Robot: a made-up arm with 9 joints. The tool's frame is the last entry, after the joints. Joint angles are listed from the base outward. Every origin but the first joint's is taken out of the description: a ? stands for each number. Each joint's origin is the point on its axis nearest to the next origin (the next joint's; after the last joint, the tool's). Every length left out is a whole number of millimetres.
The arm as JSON. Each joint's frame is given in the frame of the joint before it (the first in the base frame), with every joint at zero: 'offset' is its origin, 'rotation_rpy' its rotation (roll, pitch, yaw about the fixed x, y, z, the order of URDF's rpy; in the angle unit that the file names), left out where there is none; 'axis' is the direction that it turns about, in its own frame. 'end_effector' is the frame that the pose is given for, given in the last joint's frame.
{
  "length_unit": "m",
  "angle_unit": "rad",
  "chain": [
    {
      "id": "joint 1",
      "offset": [
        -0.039,
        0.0,
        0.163
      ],
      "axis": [
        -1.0,
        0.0,
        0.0
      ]
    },
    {
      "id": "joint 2",
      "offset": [
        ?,
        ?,
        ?
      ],
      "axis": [
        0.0,
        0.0,
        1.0
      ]
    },
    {
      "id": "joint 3",
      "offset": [
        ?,
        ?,
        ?
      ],
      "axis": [
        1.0,
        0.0,
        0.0
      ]
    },
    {
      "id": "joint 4",
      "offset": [
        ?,
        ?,
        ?
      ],
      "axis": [
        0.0,
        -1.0,
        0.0
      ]
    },
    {
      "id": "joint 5",
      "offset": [
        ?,
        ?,
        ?
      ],
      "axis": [
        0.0,
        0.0,
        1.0
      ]
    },
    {
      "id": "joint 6",
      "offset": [
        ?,
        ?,
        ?
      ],
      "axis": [
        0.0,
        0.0,
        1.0
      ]
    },
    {
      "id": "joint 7",
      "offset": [
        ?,
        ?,
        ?
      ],
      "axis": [
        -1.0,
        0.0,
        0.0
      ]
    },
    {
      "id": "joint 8",
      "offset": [
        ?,
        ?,
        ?
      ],
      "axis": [
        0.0,
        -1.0,
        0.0
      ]
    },
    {
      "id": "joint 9",
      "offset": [
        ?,
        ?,
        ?
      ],
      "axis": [
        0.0,
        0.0,
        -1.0
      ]
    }
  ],
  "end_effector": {
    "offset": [
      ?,
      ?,
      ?
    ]
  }
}
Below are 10 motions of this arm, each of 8 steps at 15 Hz.
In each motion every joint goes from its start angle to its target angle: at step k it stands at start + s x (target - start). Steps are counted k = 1, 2, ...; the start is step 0. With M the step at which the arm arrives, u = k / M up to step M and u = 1 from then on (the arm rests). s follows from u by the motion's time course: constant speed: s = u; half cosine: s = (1 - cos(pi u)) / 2; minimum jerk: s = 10 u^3 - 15 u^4 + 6 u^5.
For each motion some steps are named. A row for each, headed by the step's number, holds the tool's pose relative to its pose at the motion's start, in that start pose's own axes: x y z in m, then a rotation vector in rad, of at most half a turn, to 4 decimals.
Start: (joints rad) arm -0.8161 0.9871 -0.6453 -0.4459 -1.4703 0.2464 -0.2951 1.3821 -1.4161
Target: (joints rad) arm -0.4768 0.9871 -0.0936 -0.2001 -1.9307 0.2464 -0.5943 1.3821 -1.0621
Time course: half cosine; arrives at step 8
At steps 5, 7, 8:
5: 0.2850 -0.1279 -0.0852 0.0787 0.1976 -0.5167
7: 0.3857 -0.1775 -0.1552 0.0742 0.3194 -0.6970
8: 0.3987 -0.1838 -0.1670 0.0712 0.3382 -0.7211

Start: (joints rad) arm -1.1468 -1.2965 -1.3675 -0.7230 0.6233 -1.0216 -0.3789 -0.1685 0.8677
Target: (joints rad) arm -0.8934 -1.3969 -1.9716 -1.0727 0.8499 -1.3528 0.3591 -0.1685 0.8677
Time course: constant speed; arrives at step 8
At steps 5, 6, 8:
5: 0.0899 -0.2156 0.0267 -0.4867 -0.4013 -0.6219
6: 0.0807 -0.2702 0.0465 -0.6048 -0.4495 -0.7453
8: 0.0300 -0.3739 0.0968 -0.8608 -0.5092 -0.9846

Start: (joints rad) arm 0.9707 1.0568 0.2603 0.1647 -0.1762 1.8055 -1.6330 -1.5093 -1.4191
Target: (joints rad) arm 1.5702 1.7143 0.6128 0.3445 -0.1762 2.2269 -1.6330 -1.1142 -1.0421
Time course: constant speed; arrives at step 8
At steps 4, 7, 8:
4: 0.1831 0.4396 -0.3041 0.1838 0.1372 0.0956
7: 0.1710 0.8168 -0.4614 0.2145 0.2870 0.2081
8: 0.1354 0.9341 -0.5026 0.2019 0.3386 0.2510

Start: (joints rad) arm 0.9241 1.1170 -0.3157 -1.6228 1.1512 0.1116 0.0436 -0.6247 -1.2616
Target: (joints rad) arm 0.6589 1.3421 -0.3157 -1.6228 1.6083 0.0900 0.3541 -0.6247 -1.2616
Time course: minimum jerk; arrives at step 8
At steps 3, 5, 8:
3: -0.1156 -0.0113 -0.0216 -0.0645 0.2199 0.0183
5: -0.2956 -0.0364 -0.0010 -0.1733 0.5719 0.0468
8: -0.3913 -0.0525 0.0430 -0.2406 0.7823 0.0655

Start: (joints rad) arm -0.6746 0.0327 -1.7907 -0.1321 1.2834 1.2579 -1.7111 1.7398 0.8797
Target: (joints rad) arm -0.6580 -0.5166 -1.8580 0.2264 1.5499 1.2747 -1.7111 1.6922 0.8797
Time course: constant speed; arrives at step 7
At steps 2, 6, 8:
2: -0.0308 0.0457 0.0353 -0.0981 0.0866 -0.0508
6: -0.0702 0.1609 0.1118 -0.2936 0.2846 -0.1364
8: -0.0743 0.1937 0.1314 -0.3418 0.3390 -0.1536

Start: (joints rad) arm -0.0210 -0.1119 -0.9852 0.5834 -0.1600 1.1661 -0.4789 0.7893 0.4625
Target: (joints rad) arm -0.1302 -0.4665 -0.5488 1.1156 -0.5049 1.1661 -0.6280 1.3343 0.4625
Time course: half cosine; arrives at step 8
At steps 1, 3, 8:
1: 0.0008 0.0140 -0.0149 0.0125 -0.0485 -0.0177
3: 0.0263 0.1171 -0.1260 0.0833 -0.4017 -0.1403
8: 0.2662 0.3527 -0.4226 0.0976 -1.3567 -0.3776

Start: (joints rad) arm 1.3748 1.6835 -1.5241 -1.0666 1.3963 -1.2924 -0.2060 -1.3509 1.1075
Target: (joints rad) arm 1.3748 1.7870 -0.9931 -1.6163 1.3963 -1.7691 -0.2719 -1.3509 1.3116
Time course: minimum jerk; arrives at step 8
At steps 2, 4, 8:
2: -0.0011 0.0031 0.0223 -0.0315 0.0338 0.0109
4: -0.0009 0.0237 0.1046 -0.1782 0.1429 0.0038
8: 0.0048 0.0698 0.1964 -0.3898 0.2181 -0.1181

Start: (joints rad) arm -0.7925 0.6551 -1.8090 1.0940 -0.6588 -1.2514 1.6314 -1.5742 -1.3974
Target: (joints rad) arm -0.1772 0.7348 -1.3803 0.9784 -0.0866 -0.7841 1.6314 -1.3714 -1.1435
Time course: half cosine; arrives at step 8
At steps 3, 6, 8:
3: 0.0342 0.0866 0.2047 -0.4600 -0.0304 -0.0827
6: 0.1044 0.3611 0.5054 -1.2804 -0.1517 -0.1537
8: 0.1259 0.4580 0.5650 -1.5007 -0.1980 -0.1483

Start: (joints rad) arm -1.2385 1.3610 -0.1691 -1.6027 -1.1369 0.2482 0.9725 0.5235 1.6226
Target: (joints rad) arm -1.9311 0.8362 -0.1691 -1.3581 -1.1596 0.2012 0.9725 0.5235 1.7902
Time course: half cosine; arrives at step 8
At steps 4, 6, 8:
4: -0.1459 -0.0543 -0.1300 0.0162 0.4668 -0.3000
6: -0.2864 -0.0555 -0.1810 0.0164 0.8085 -0.4651
8: -0.3487 -0.0471 -0.1892 0.0138 0.9521 -0.5191

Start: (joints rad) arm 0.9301 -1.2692 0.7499 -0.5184 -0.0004 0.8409 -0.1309 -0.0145 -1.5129
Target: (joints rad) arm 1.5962 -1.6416 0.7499 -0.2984 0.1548 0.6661 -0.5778 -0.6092 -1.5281
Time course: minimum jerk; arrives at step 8
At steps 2, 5, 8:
2: 0.0080 0.0106 -0.0820 0.0136 0.0443 0.0102
5: -0.1327 0.0167 -0.5759 0.0842 0.3128 0.1159
8: -0.2849 -0.0216 -0.7610 0.1185 0.4434 0.1855

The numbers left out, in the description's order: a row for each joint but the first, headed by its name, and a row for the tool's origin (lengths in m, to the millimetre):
joint 2: 0.0 0.056 0.207
joint 3: -0.147 -0.37 0.0
joint 4: 0.0 -0.201 -0.083
joint 5: -0.084 0.0 0.372
joint 6: -0.361 -0.01 0.0
joint 7: -0.049 0.17 0.0
joint 8: 0.0 0.029 -0.387
joint 9: 0.08 0.0 0.068
tool: 0.01 0.177 0.0

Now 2 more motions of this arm.
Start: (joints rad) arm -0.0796 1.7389 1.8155 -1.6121 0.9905 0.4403 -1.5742 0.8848 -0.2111
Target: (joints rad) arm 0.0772 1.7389 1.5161 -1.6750 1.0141 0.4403 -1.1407 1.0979 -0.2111
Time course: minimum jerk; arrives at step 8
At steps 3, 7, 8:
3: -0.0442 -0.0358 -0.0480 -0.0581 -0.1179 0.1072
7: -0.1163 -0.1331 -0.1773 -0.1989 -0.4390 0.3609
8: -0.1172 -0.1353 -0.1802 -0.2020 -0.4465 0.3663

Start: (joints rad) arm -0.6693 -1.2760 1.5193 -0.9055 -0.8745 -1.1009 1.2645 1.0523 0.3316
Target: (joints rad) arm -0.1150 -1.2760 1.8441 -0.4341 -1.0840 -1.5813 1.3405 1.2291 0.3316
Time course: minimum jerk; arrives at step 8
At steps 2, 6, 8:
2: -0.0130 0.0225 -0.0142 0.0118 0.0062 -0.0515
6: -0.0396 0.1871 -0.1185 0.1717 0.0749 -0.2829
8: -0.0349 0.2052 -0.1306 0.1965 0.0841 -0.2908

